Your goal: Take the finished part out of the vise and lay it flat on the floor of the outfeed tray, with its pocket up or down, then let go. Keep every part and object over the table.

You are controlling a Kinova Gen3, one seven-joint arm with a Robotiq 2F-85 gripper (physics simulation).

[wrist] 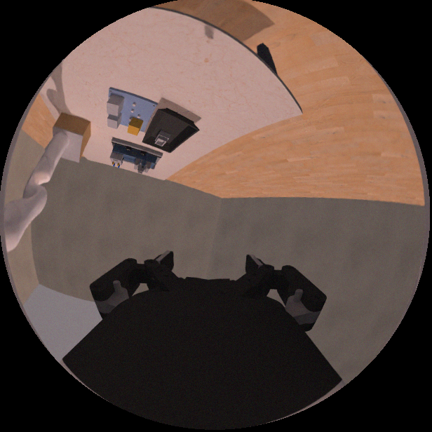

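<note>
My gripper is open, with nothing between its fingers. It is well away from the table things and points towards the grey wall. A black tray with raised walls stands on the table in the upper left of the view. A small grey part with a lighter rim shows inside the tray; its exact pose is too small to tell. Beside the tray lies a blue plate bearing grey blocks and a yellow block. I cannot tell for certain which fixture is the vise.
A dark rail with blue and grey fittings stands near the tray at the table edge. A brown-topped box stands to the left, with a pale, curved arm-like shape in front of it. The pale table borders a wooden floor.
</note>
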